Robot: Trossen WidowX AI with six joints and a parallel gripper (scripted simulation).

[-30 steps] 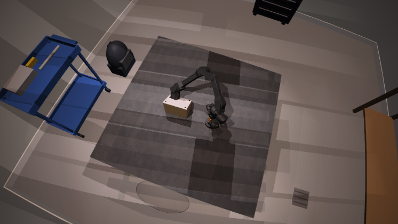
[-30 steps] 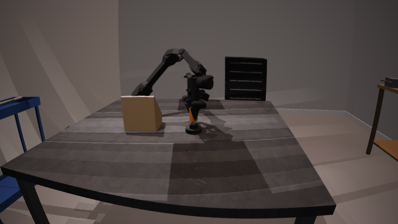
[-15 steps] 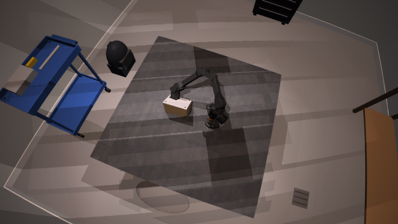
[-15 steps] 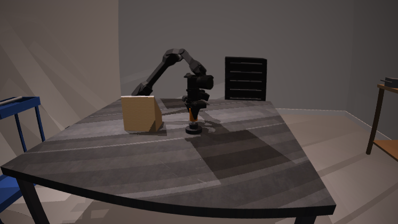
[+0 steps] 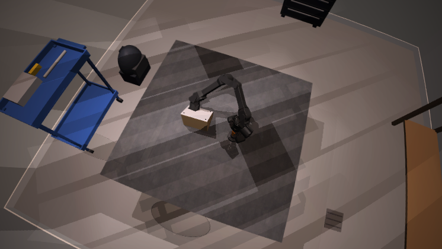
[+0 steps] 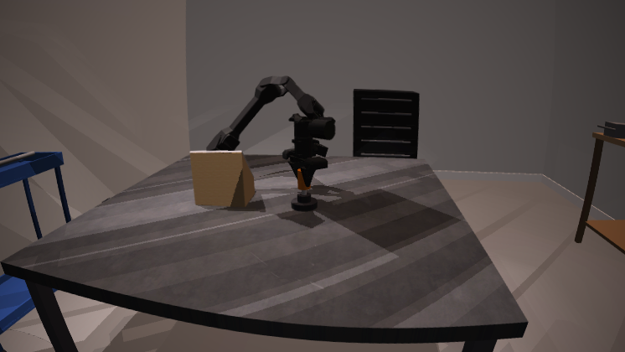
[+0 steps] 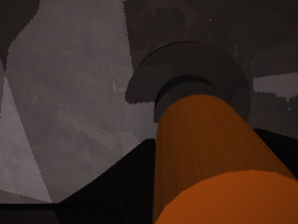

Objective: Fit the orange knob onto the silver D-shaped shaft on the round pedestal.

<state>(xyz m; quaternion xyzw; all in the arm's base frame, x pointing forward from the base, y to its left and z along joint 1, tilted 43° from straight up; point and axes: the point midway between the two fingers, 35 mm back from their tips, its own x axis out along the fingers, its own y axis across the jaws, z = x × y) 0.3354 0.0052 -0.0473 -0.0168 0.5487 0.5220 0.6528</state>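
The orange knob lies 30 mm above my gripper tip. From my gripper tip the other things lie so: round dark pedestal (40 mm below).
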